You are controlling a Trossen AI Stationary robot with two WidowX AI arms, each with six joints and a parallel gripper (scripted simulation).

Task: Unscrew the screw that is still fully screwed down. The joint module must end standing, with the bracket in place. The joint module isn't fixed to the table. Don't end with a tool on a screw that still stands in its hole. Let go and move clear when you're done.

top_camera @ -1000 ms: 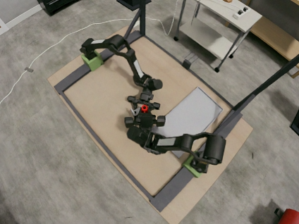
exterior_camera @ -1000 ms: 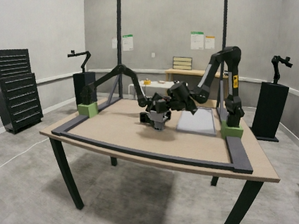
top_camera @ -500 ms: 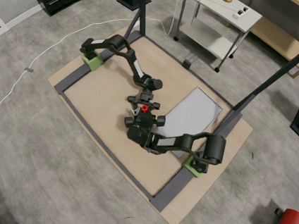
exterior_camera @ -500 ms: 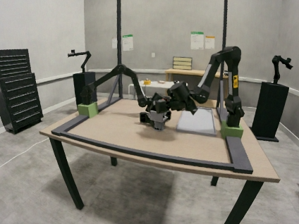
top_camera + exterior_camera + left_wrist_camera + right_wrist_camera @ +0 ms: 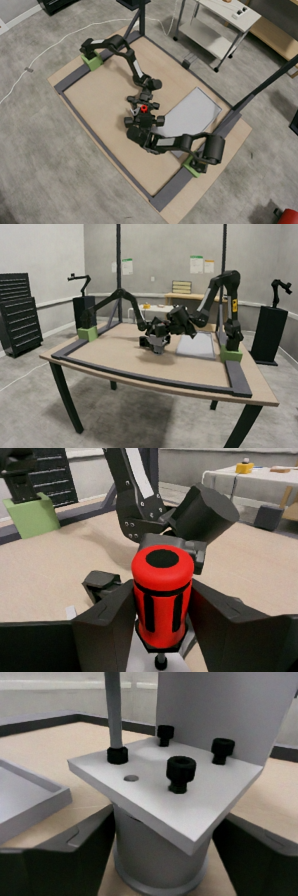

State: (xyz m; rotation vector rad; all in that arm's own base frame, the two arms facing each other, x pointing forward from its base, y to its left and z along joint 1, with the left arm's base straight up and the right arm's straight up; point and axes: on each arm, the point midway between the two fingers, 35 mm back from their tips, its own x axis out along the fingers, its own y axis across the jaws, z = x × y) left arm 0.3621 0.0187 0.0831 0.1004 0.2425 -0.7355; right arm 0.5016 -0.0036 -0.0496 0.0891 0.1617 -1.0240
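Note:
Now: the red screwdriver 10 mm behind my left hand, 20 mm to the right of it and 20 mm below it. Also, from my left hand: black screw 20 mm behind, 50 mm to the right, 80 mm below; grey joint module 40 mm to the right, 120 mm below; light grey bracket 40 mm to the right, 70 mm below.
My right hand is 2 cm short of the grey joint module, 2 cm to the right of it and 1 cm above it. Also, from my right hand: black screw: 3 cm above; then red screwdriver: 1 cm ahead, 4 cm to the left, 9 cm above; then light grey bracket: 2 cm ahead, 1 cm to the left, 4 cm above.

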